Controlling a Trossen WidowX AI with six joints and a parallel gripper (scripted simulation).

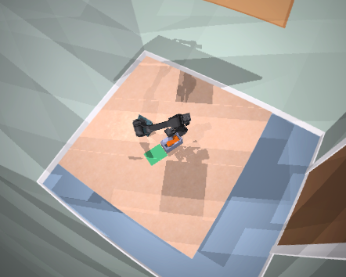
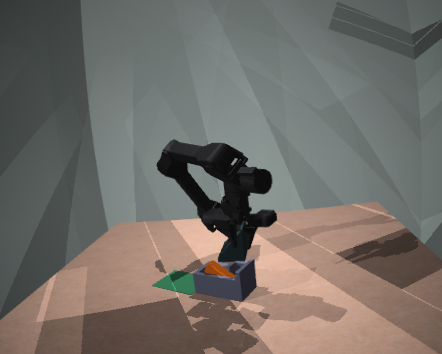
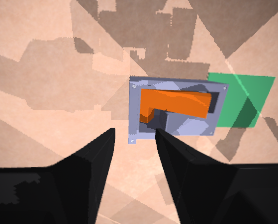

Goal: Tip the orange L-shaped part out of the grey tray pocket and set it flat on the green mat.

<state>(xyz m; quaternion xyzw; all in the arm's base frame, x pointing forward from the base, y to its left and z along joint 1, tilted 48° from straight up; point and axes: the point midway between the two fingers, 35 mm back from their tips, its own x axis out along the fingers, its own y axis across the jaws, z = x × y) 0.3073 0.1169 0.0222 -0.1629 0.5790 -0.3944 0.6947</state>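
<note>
Right now the orange L-shaped part is 100 mm below my gripper tip, 40 mm to the right of it and 20 mm behind it. From my gripper tip the other things lie so: green mat: 210 mm to the right, 160 mm below, 90 mm behind.
</note>
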